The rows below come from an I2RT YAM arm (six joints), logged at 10 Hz.
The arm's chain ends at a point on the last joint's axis. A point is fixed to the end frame.
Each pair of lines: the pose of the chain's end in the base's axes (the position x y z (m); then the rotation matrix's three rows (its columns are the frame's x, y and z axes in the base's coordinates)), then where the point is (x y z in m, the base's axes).
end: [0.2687 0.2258 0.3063], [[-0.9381 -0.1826 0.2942], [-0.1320 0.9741 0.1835], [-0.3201 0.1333 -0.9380]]
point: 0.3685 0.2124 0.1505
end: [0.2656 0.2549 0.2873], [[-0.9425 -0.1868 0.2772], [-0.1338 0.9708 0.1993], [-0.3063 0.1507 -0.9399]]
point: 0.3629 0.2445 0.1297
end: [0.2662 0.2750 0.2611], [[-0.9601 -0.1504 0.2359], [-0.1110 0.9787 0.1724], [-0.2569 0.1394 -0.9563]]
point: 0.3552 0.2586 0.0992
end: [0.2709 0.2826 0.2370], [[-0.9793 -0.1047 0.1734], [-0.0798 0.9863 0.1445], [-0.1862 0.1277 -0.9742]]
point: 0.3475 0.2597 0.0696
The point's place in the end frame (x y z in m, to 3 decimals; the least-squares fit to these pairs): -0.042 -0.052 0.173
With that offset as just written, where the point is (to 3 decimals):
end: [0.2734 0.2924 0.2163], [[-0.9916 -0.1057 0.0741], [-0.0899 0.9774 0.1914], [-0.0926 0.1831 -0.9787]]
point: 0.333 0.278 0.041
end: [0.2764 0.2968 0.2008], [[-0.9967 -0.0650 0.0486], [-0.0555 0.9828 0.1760], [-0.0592 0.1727 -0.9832]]
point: 0.330 0.278 0.024
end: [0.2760 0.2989 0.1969], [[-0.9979 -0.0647 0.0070], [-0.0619 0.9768 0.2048], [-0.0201 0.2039 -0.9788]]
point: 0.322 0.286 0.018
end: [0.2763 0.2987 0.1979], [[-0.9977 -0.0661 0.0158], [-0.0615 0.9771 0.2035], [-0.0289 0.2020 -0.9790]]
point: 0.324 0.286 0.019
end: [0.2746 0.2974 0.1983], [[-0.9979 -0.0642 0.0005], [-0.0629 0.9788 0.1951], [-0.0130 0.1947 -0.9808]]
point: 0.320 0.283 0.019
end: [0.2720 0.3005 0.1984], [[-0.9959 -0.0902 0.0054], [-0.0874 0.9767 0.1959], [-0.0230 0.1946 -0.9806]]
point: 0.319 0.287 0.020
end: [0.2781 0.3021 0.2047], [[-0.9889 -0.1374 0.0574], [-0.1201 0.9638 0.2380], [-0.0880 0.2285 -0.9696]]
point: 0.337 0.298 0.029
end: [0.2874 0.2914 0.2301], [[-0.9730 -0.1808 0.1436], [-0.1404 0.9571 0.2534], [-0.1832 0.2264 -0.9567]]
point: 0.363 0.291 0.061
